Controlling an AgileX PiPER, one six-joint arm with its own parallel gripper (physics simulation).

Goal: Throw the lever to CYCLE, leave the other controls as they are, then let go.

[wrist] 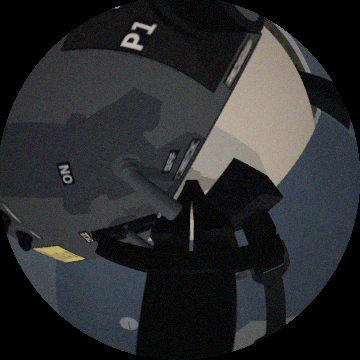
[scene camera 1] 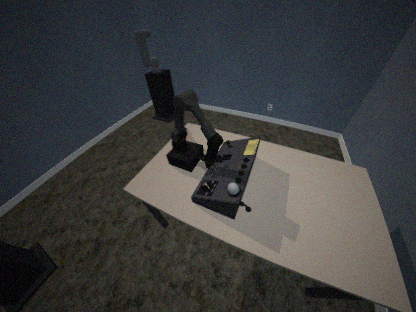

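Note:
The dark control console (scene camera 1: 227, 172) (wrist: 100, 105) stands on the table. In the wrist view the lever's slot (wrist: 117, 229) lies lower left, its CYCLE label (wrist: 86, 236) at the far end from the fingers. A grey lever stem (wrist: 137, 239) shows beside the slot; its outer end is hidden behind the gripper. My gripper (scene camera 1: 209, 163) (wrist: 191, 186) is shut at the console's near edge, with a thin sliver of light between the fingers and no object visible there. The CHECK toggle (wrist: 150, 189) leans toward OFF, its tip close to the left finger.
The program dial's black plate (wrist: 185, 65) is at the top of the wrist view. A white knob (scene camera 1: 233, 188), a side crank (scene camera 1: 247, 208) and a yellow note (scene camera 1: 251, 147) (wrist: 60, 253) are on the console. The table (scene camera 1: 330, 200) extends beyond it.

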